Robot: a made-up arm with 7 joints. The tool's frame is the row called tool.
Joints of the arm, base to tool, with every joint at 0 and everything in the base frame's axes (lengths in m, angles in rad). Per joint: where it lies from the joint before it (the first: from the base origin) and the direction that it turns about. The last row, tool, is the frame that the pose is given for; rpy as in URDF.
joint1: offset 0 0 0.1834 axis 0 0 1
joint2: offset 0 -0.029 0.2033 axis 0 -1 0
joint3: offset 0 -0.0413 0.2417 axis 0 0 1
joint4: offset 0.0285 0.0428 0.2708 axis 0 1 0
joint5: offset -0.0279 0.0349 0.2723 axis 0 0 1
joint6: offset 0 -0.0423 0.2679 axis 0 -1 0
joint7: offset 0.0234 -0.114 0.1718 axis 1 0 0
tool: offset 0 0 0 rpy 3.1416 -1.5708 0
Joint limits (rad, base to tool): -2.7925..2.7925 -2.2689..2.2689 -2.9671..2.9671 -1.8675..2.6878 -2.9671..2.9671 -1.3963..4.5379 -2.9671..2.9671
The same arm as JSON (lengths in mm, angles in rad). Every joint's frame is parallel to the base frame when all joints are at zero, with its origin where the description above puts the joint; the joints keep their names.
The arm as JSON. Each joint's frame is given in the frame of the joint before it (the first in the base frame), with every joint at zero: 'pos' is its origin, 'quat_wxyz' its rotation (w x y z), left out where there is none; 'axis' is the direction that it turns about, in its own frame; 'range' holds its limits. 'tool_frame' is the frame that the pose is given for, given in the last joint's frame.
{
  "length_unit": "mm",
  "angle_unit": "rad",
  "joints": [
    {
      "joint": "joint1",
      "pos": [
        0.0,
        0.0,
        183.4
      ],
      "axis": [
        0.0,
        0.0,
        1.0
      ],
      "range": [
        -2.7925,
        2.7925
      ]
    },
    {
      "joint": "joint2",
      "pos": [
        0.0,
        -29.0,
        203.3
      ],
      "axis": [
        0.0,
        -1.0,
        0.0
      ],
      "range": [
        -2.2689,
        2.2689
      ]
    },
    {
      "joint": "joint3",
      "pos": [
        0.0,
        -41.3,
        241.7
      ],
      "axis": [
        0.0,
        0.0,
        1.0
      ],
      "range": [
        -2.9671,
        2.9671
      ]
    },
    {
      "joint": "joint4",
      "pos": [
        28.5,
        42.8,
        270.8
      ],
      "axis": [
        0.0,
        1.0,
        0.0
      ],
      "range": [
        -1.8675,
        2.6878
      ]
    },
    {
      "joint": "joint5",
      "pos": [
        -27.9,
        34.9,
        272.3
      ],
      "axis": [
        0.0,
        0.0,
        1.0
      ],
      "range": [
        -2.9671,
        2.9671
      ]
    },
    {
      "joint": "joint6",
      "pos": [
        0.0,
        -42.3,
        267.9
      ],
      "axis": [
        0.0,
        -1.0,
        0.0
      ],
      "range": [
        -1.3963,
        4.5379
      ]
    },
    {
      "joint": "joint7",
      "pos": [
        23.4,
        -114.0,
        171.8
      ],
      "axis": [
        1.0,
        0.0,
        0.0
      ],
      "range": [
        -2.9671,
        2.9671
      ]
    }
  ],
  "tool_frame": {
    "pos": [
      0.0,
      0.0,
      0.0
    ],
    "quat_wxyz": [
      0.000003,
      -0.707106,
      -0.000003,
      -0.707108
    ]
  }
}

